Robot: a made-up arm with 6 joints. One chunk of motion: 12 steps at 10 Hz.
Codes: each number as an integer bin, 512 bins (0 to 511) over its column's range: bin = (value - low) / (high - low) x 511, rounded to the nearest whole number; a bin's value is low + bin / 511 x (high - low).
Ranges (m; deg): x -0.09..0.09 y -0.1..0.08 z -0.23..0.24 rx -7..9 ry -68..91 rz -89..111
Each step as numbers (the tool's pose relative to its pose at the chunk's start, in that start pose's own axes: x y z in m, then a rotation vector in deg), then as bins.
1 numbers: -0.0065 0.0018 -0.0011 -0.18 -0.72 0.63
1 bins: 237 289 249 218 216 229
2 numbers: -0.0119 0.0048 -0.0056 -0.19 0.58 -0.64
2 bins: 222 298 244 217 220 226
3 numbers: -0.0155 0.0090 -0.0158 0.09 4.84 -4.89
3 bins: 211 309 233 226 234 215
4 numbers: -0.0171 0.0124 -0.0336 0.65 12.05 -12.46
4 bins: 207 319 214 244 257 196
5 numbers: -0.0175 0.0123 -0.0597 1.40 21.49 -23.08
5 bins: 206 319 185 268 288 168
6 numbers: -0.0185 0.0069 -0.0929 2.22 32.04 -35.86
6 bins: 203 303 149 294 322 136
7 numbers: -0.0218 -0.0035 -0.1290 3.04 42.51 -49.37
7 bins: 194 274 110 321 355 101
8 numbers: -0.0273 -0.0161 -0.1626 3.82 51.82 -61.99
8 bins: 178 238 73 346 385 69
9 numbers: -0.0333 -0.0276 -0.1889 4.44 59.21 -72.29
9 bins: 161 206 45 365 409 43
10 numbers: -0.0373 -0.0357 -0.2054 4.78 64.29 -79.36
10 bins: 150 183 27 376 425 25
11 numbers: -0.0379 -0.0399 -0.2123 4.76 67.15 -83.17
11 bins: 148 171 19 376 434 15
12 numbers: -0.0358 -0.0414 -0.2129 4.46 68.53 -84.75
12 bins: 154 166 19 366 439 11
